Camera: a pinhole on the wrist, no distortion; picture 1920 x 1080 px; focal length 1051.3 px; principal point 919.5 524.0 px. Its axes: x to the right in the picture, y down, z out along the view. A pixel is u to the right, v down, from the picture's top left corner.
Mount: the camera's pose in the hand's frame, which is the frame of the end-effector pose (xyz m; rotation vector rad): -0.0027 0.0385 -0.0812 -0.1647 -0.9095 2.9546
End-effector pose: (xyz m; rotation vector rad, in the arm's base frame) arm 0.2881 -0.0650 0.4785 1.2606 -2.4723 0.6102
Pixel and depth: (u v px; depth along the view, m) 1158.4 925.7 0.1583
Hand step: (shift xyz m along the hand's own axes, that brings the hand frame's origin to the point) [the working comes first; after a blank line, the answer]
In the camera's frame: 0.0360 0.0605 0.1583

-0.0574 -0.0971 0.0117
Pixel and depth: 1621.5 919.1 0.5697
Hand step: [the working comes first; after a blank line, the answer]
In the camera's frame: 0.3804 0.2141 0.5697

-0.4487 -0.4279 0.2330
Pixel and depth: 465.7 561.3 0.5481
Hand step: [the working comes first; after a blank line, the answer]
In the camera's frame: -0.2366 0.0194 0.5481

0.1691 -0.3012 0.3791
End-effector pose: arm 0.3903 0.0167 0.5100 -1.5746 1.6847 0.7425
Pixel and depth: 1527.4 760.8 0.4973
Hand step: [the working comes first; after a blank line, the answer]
In the camera's frame: 0.2876 0.1120 0.4973

-0.3469 -0.3100 0.2391
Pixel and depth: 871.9 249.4 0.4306
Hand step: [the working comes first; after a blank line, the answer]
In the camera's frame: -0.0195 -0.1125 0.4306

-0.0314 -0.1103 0.3377
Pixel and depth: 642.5 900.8 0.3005
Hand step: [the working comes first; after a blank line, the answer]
In the camera's frame: -0.0792 0.1077 0.3005

0.0401 -0.2241 0.1121
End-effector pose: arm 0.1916 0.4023 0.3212 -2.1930 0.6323 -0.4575
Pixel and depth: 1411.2 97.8 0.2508
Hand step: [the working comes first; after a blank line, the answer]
In the camera's frame: 0.1173 -0.1017 0.2508

-0.1468 -0.0086 0.1718
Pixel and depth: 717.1 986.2 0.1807
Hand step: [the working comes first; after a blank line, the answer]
In the camera's frame: -0.0348 0.0794 0.1807

0.0101 -0.1306 0.0256
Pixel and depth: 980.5 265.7 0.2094
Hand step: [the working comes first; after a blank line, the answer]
In the camera's frame: 0.0122 -0.0514 0.2094

-0.0382 -0.0349 0.1188
